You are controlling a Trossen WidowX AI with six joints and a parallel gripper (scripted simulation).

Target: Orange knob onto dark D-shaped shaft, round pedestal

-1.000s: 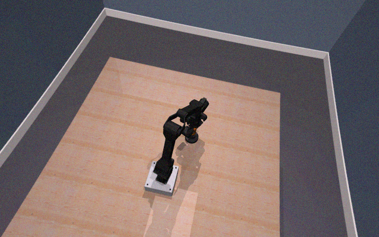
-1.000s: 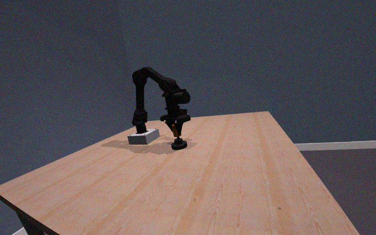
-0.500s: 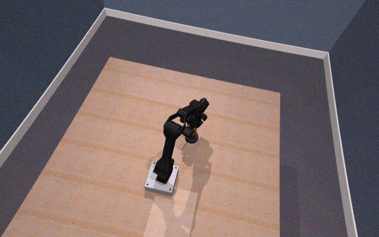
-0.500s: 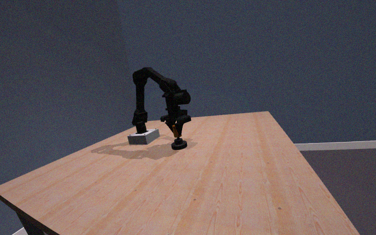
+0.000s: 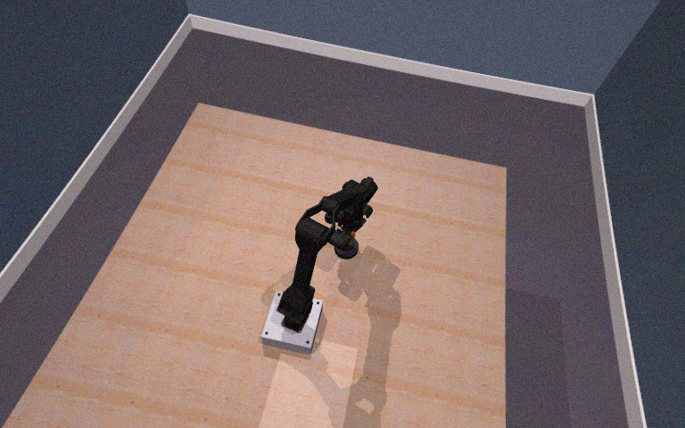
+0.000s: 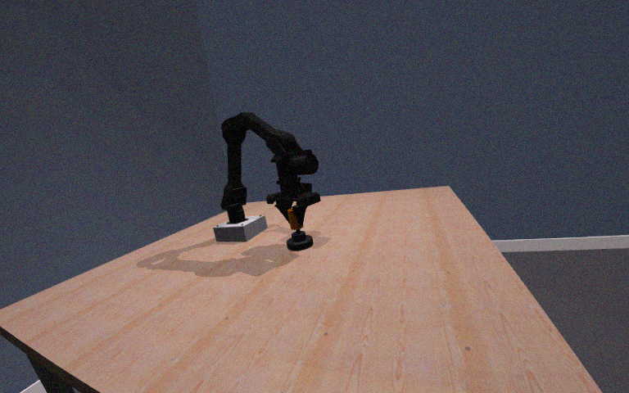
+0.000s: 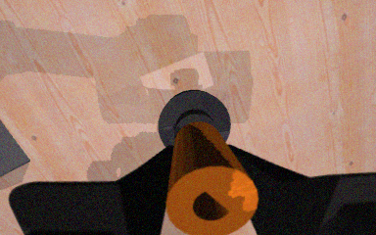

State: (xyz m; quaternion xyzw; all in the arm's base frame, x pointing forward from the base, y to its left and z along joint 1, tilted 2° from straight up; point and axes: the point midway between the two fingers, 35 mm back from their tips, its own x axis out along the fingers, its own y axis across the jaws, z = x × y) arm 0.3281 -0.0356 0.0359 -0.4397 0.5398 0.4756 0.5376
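The orange knob is 20 mm above my gripper tip. Also, from my gripper tip: round dark pedestal 40 mm below.
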